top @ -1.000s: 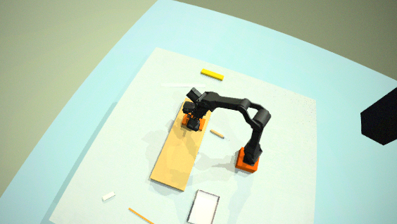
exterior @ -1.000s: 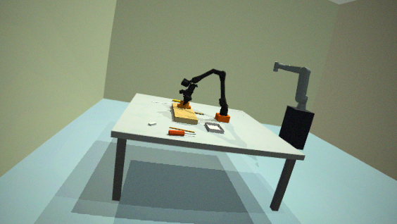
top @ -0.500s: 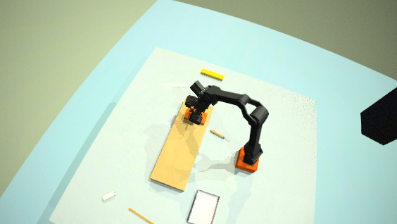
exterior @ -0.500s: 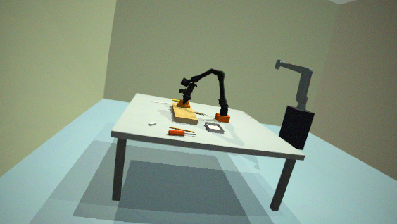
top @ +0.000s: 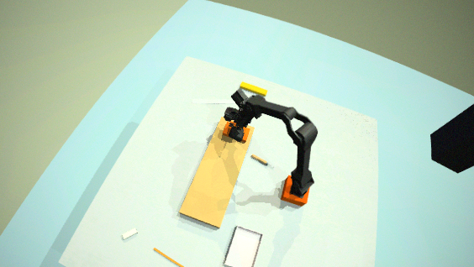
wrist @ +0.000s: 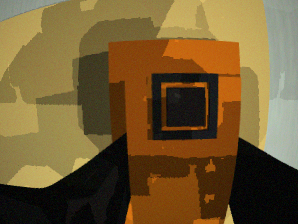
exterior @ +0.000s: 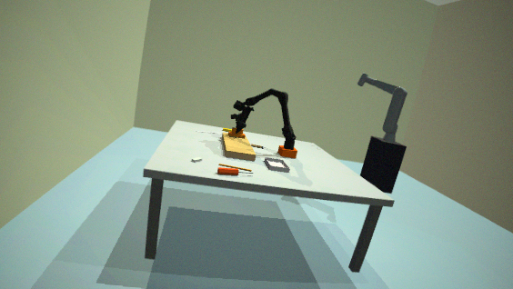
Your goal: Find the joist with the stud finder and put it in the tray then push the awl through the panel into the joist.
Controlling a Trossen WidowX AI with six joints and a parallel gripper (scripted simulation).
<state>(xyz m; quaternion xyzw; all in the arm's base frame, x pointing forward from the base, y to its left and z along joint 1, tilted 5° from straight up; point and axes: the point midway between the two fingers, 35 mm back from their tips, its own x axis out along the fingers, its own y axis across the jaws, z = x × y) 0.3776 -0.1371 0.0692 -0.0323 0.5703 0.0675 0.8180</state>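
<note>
The stud finder is 2 cm above my gripper tip. From my gripper tip the other things lie so: yellow bar: 4 cm ahead, 35 cm to the right, 6 cm below; then tray: 28 cm behind, 46 cm to the left, 5 cm below; then short pencil-like stick: 20 cm behind, 6 cm to the left, 6 cm below.
</note>
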